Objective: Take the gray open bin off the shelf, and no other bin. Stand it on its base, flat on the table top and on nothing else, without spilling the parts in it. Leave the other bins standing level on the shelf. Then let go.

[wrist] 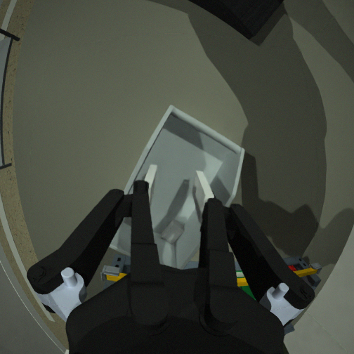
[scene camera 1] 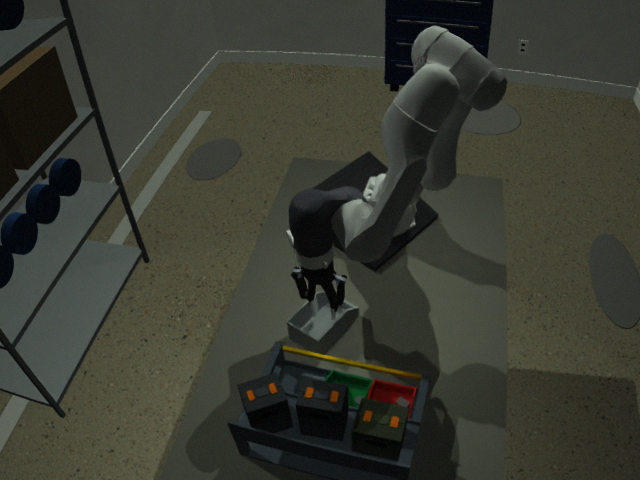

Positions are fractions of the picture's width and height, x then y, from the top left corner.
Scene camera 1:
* my gripper: 0.51, 0.66
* red bin: 0.60, 0.82
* green bin: 0.56, 0.81
